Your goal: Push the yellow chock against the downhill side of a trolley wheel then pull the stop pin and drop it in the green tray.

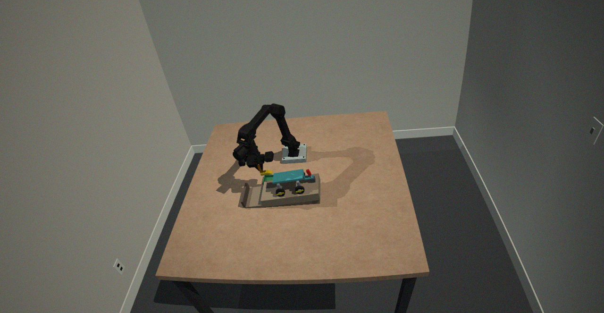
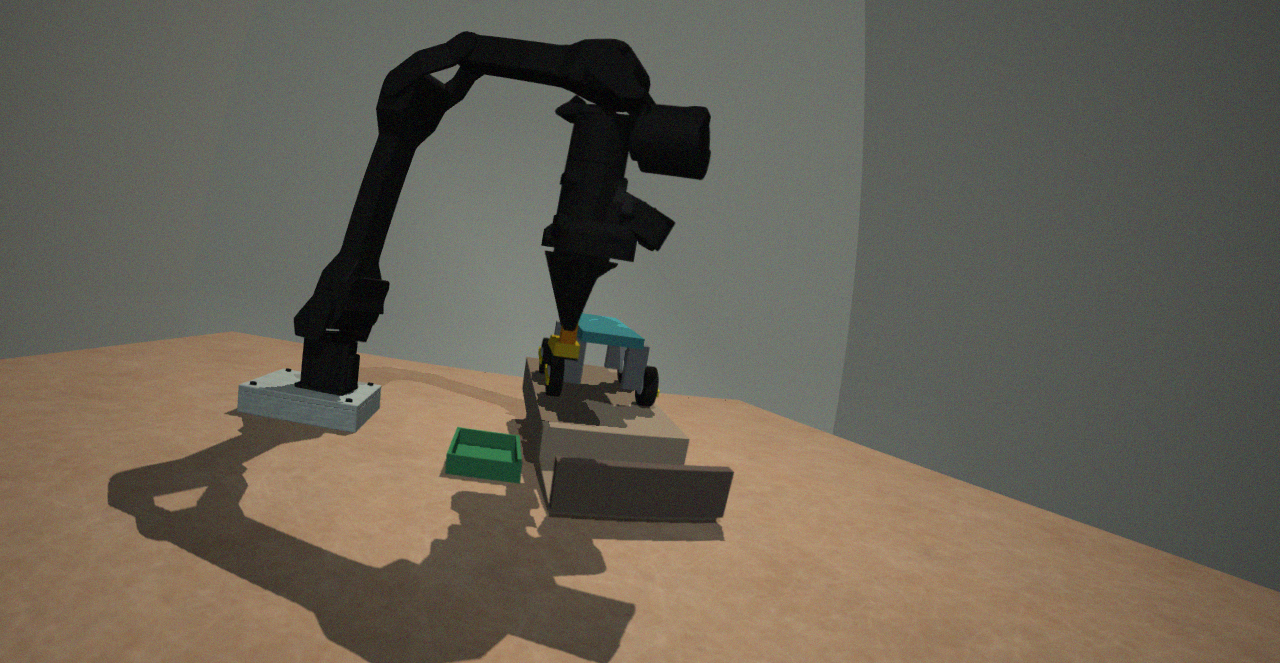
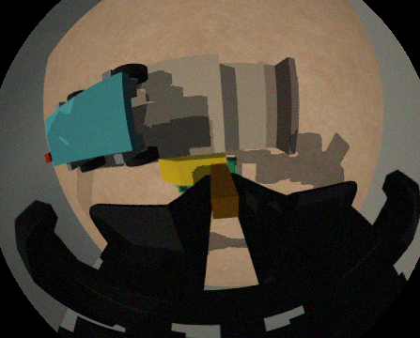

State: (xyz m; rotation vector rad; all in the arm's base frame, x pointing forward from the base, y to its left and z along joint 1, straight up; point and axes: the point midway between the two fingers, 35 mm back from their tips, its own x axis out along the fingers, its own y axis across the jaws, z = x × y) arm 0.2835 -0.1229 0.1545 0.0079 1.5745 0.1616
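My gripper tip is now 2 cm short of the red-headed stop pin, 27 cm to the right of it and 2 cm above it. Also, from my gripper tip: dark end wall: 7 cm ahead, 10 cm to the right, 12 cm below; then green tray: 7 cm behind, 3 cm to the left, 16 cm below; then yellow chock: 2 cm to the left, 1 cm below.
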